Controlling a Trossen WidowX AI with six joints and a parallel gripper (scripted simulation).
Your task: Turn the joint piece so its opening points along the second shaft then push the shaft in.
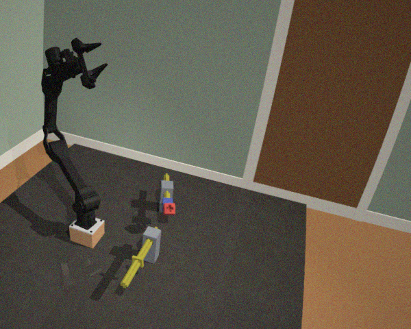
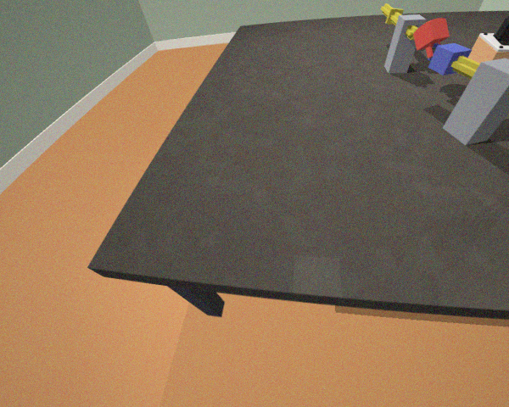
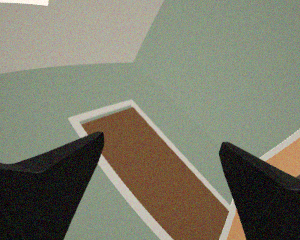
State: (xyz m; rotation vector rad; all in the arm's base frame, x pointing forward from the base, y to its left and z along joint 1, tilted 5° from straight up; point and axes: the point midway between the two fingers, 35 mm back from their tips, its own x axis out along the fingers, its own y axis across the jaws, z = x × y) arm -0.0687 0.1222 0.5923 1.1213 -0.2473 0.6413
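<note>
My gripper tip is 31 cm short of the red square joint piece, 1 cm to the right of it and 54 cm above it.
</note>
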